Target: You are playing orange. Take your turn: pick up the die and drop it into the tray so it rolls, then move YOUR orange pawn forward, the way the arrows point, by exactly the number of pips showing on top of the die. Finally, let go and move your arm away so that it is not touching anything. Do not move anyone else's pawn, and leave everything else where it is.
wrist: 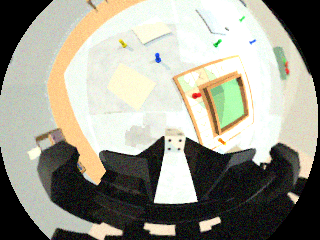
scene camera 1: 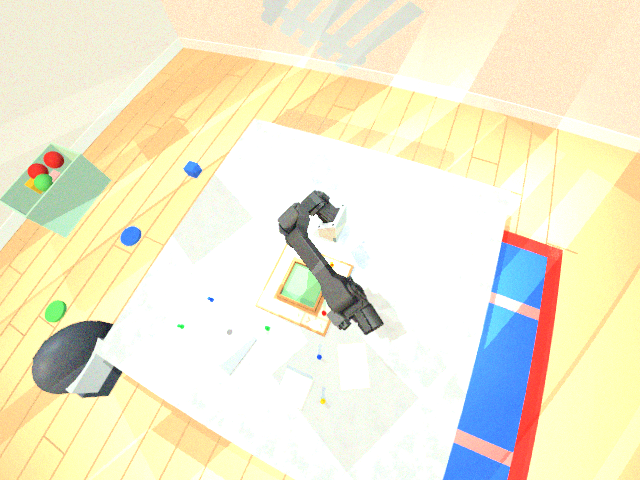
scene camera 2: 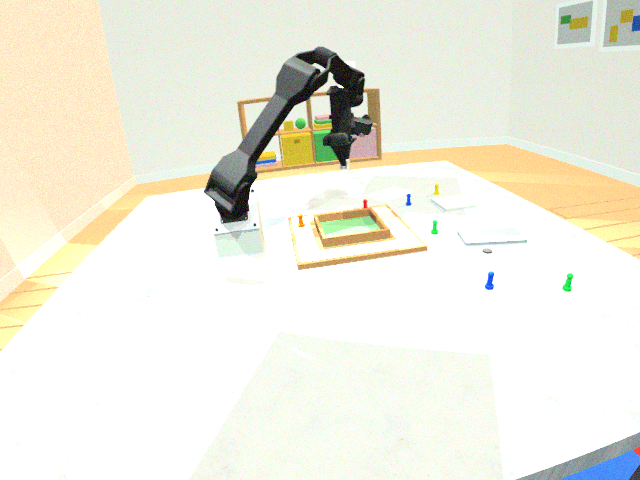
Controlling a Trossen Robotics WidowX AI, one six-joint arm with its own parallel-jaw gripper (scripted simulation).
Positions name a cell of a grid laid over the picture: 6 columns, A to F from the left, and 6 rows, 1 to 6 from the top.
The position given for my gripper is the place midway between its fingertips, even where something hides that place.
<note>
My gripper (scene camera 2: D3) holds a white die. Also in view: a green-floored tray (scene camera 1: C4).
My gripper shows as well in the wrist view (wrist: D4). The green-floored tray shows as well in the wrist view (wrist: E3) and in scene camera 2 (scene camera 2: D3).
</note>
